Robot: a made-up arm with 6 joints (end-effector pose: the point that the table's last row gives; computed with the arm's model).
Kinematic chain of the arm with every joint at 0, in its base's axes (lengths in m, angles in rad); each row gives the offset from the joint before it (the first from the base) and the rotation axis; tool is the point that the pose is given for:
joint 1: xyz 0 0 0.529 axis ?
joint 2: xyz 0 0 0 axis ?
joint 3: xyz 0 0 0.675 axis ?
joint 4: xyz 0 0 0 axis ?
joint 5: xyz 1.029 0 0 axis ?
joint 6: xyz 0 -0.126 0 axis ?
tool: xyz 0 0 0
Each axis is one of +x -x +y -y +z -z.
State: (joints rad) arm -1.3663 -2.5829 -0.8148 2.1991 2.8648 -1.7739
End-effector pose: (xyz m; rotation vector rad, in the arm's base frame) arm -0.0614 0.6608 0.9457 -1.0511 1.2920 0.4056
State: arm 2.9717 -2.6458 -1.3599 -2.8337 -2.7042 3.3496
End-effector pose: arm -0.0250 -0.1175 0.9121 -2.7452 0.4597 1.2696
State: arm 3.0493 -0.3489 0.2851 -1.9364 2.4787 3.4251
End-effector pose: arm -0.6693 0.0167 1.6781 -1.7800 -0.1084 1.1397
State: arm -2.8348 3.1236 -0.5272 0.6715 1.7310 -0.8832
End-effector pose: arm 0.8516 0.3732 0.2873 -2.3880 1.0889 1.1228
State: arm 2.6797 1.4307 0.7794 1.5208 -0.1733 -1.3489
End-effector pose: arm -1.3964 0.7022 0.0995 -0.9306 -0.0819 2.4278
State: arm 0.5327 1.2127 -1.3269 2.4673 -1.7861 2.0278
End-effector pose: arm -0.1976 -0.0023 0.1180 0.5275 0.4624 -0.3698
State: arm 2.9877 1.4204 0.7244 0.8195 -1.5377 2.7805
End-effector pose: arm -1.4850 0.3174 0.0411 0.7346 0.9346 0.4814
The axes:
joint 1: +z
joint 2: +y
joint 3: -y
joint 4: -x
joint 5: -y
joint 6: -x

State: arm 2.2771 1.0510 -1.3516 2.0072 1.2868 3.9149
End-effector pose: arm 0.0230 -0.1090 0.0868 1.7223 -2.4934 0.0543
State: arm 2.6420 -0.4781 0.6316 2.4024 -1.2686 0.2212
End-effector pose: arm -0.1072 -0.0476 2.0876 -0.4441 -0.7061 0.2018
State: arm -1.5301 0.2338 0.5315 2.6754 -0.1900 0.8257
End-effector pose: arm 0.1582 -1.1180 1.5416 1.7036 -1.9447 0.1151
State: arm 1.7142 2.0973 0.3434 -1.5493 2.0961 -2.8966
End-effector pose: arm -0.0362 0.2699 -0.7991 2.6561 0.1974 0.7719
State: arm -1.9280 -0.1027 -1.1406 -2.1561 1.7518 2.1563
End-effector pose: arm -0.0617 -0.3645 0.2608 -1.0363 -1.7668 1.6278
